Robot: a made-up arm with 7 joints. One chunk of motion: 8 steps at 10 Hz.
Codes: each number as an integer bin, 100 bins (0 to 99) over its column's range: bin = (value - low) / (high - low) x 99, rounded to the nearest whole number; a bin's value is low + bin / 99 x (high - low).
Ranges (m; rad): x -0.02..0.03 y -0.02..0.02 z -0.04..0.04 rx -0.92..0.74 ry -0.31..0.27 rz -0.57..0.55
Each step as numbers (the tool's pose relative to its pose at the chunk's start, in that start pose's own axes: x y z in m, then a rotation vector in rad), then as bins.
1 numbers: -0.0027 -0.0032 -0.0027 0.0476 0.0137 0.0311
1 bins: 34 42 46 58 55 53
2 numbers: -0.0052 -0.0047 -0.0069 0.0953 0.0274 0.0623
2 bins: 29 38 41 61 58 56
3 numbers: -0.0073 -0.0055 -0.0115 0.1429 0.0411 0.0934
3 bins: 25 36 35 63 60 59
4 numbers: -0.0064 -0.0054 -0.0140 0.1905 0.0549 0.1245
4 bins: 27 36 32 66 62 61
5 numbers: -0.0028 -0.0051 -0.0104 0.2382 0.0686 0.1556
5 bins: 34 37 37 69 65 64
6 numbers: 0.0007 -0.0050 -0.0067 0.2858 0.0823 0.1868
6 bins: 41 37 41 72 67 67
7 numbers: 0.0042 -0.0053 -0.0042 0.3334 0.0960 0.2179
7 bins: 48 36 44 75 69 70
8 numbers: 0.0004 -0.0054 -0.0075 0.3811 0.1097 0.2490
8 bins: 40 36 40 78 72 72
